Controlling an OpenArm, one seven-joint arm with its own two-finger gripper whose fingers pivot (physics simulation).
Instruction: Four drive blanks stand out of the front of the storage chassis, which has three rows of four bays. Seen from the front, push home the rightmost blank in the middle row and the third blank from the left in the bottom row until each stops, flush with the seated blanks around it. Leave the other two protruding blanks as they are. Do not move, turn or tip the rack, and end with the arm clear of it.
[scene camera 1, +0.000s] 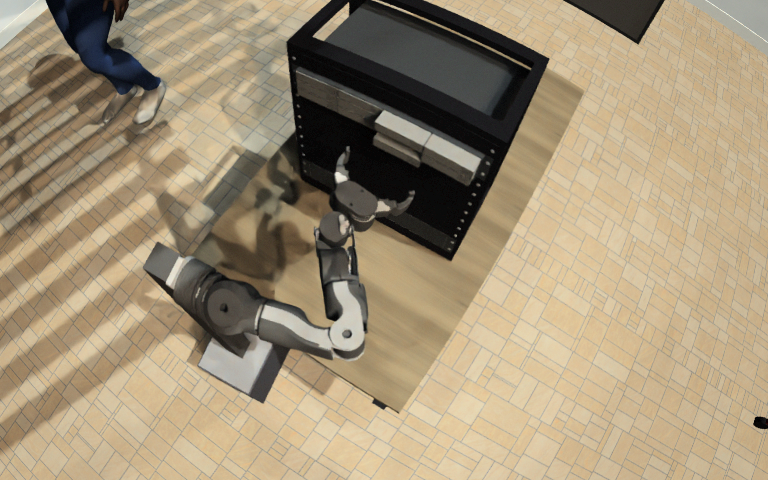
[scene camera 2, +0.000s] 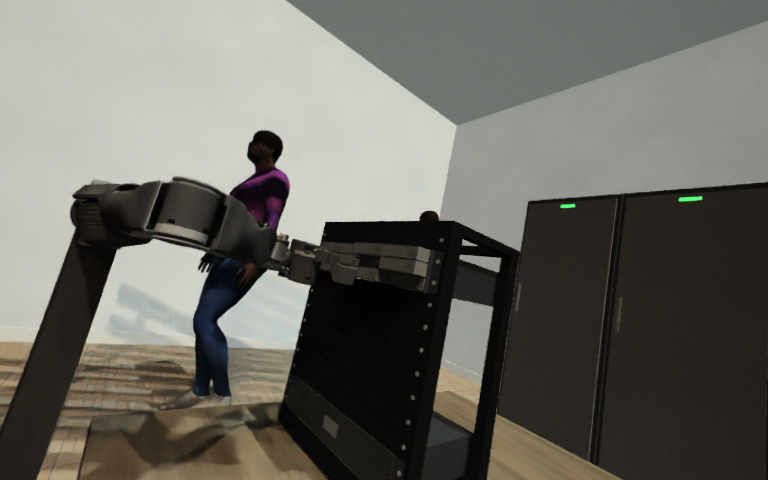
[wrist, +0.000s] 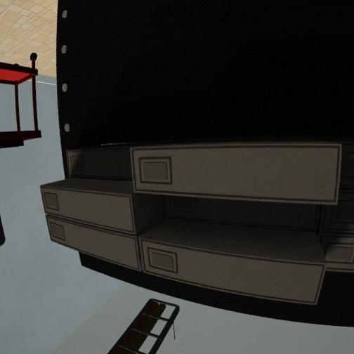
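Note:
The wrist view is inverted. The middle row's rightmost blank (wrist: 90, 206) (scene camera 2: 400, 266) protrudes, its side showing beside the recessed blank next to it. The bottom row's third blank from the left (wrist: 250, 172) (scene camera 1: 396, 149) also protrudes, well in front of the seated bottom-right blank (wrist: 102, 163). The top row's rightmost blank (wrist: 92, 245) (scene camera 1: 453, 159) and third blank (wrist: 230, 277) (scene camera 1: 402, 129) stand out too. My gripper (scene camera 1: 379, 170) (scene camera 2: 350, 267) is open and empty, in front of the chassis, fingers spread wide; its fingers do not show in the wrist view.
The black rack (scene camera 1: 417, 84) (scene camera 2: 441, 339) stands upright on a wooden surface (scene camera 1: 407, 300). Its perforated side posts flank the blanks. A person (scene camera 1: 107, 50) (scene camera 2: 226, 283) stands beyond the rack's left side. Dark cabinets (scene camera 2: 566, 316) stand behind it.

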